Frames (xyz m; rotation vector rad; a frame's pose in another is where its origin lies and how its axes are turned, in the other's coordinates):
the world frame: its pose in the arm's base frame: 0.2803 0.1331 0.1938 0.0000 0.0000 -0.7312
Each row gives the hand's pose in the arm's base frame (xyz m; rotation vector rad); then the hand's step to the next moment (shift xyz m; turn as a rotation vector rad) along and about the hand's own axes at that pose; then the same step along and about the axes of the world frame.
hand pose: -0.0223 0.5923 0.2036 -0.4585 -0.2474 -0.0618
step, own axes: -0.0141 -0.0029 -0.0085 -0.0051 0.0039 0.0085
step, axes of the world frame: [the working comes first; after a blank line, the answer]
step, axes of the arm's base frame: -0.0121 -0.0063 -0.0097 -0.0064 0.0073 0.0044

-0.0048 -0.0128 -0.0097 -0.0096 0.0012 0.0044
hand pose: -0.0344 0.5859 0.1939 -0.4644 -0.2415 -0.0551
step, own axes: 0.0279 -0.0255 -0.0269 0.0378 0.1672 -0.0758
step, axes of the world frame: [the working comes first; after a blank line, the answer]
step, axes of the arm's base frame: 0.0302 -0.0348 -0.0054 0.0711 0.1153 -0.1295

0.0457 -0.0058 -0.0054 -0.0241 0.1334 -0.1295
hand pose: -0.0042 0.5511 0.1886 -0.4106 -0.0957 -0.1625
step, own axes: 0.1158 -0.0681 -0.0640 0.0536 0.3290 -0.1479
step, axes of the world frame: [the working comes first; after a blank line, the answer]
step, axes of the arm's base frame: 0.1056 -0.1034 -0.0174 0.1195 0.2303 -0.2563

0.1476 -0.0065 -0.0174 -0.0648 0.2512 -0.2563
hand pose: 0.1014 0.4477 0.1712 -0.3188 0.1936 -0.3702
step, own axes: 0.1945 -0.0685 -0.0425 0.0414 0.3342 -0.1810
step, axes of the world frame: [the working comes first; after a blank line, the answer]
step, axes of the arm's base frame: 0.1455 -0.1466 -0.0411 0.1020 0.2306 -0.2874

0.2061 -0.0120 -0.0411 -0.0781 0.2398 -0.2874
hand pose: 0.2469 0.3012 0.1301 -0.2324 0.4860 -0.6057
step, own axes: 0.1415 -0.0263 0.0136 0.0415 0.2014 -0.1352
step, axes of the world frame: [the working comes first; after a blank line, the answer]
step, axes of the arm's base frame: 0.0951 -0.1043 -0.0312 0.0602 0.1273 -0.2018

0.1404 -0.0141 -0.0312 -0.0402 0.1350 -0.2018
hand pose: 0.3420 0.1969 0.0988 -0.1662 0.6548 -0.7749
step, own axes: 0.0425 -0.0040 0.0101 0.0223 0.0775 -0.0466
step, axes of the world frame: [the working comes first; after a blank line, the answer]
step, axes of the arm's base frame: 0.0262 -0.0333 -0.0112 0.0298 0.0441 -0.0764

0.0418 -0.0073 -0.0112 -0.0073 0.0527 -0.0764
